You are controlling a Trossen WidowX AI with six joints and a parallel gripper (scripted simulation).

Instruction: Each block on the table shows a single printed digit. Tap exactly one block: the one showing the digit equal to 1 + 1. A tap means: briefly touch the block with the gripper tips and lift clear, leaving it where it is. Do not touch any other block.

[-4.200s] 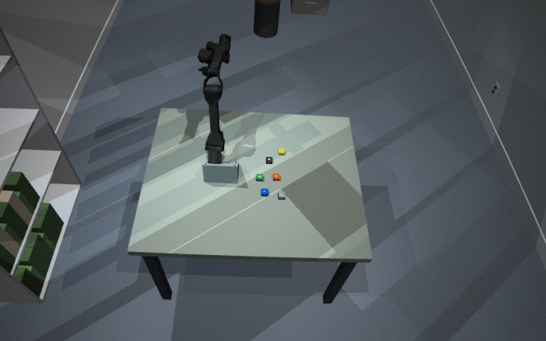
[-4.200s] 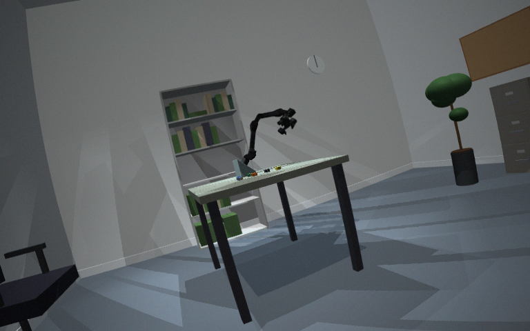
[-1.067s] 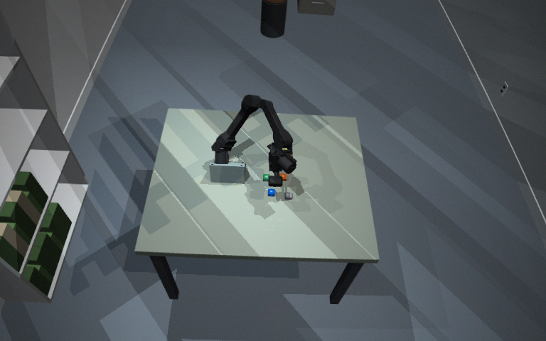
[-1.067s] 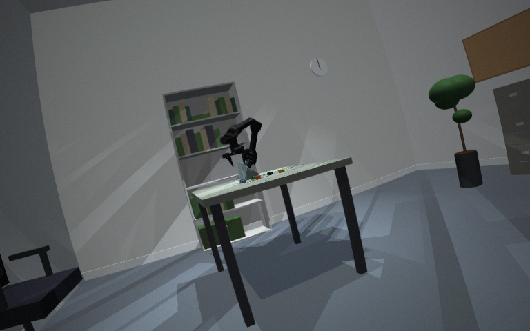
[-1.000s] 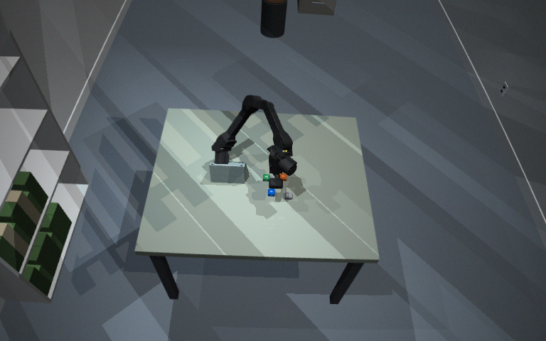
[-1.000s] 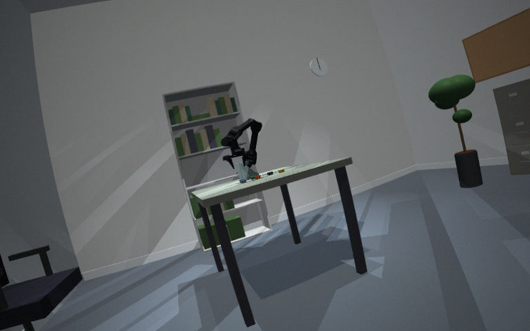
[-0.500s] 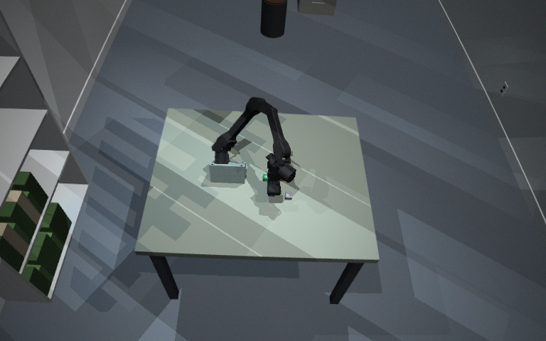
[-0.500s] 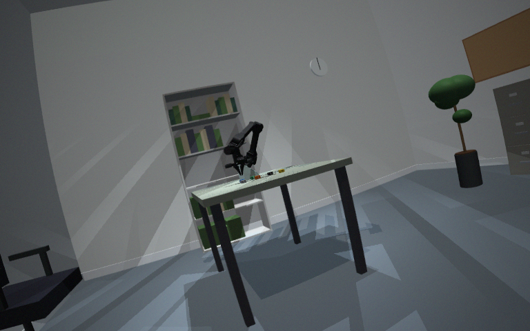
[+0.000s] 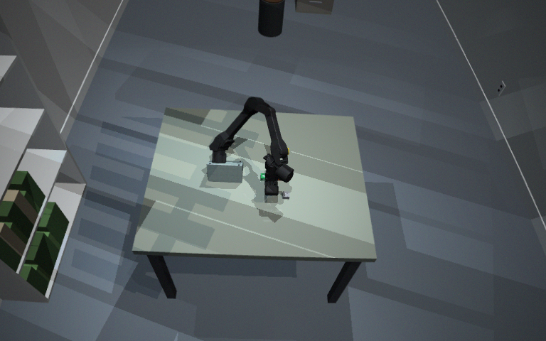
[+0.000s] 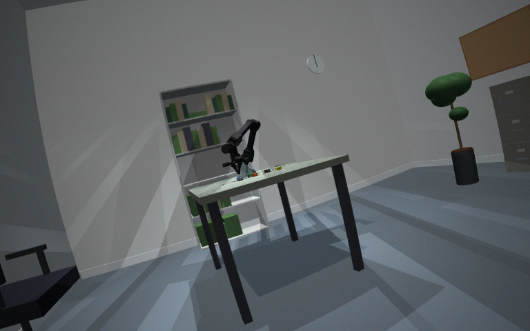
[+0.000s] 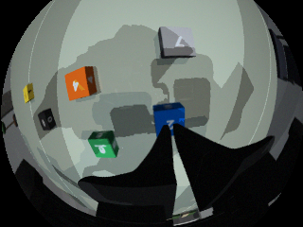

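The blue block lies 1 cm behind my gripper tip and 3 cm below it. Round my gripper tip: green block 3 cm behind, 9 cm to the left, 3 cm below; then orange block 6 cm ahead, 9 cm to the left, 3 cm below; then grey block 8 cm ahead, 2 cm to the right, 3 cm below.
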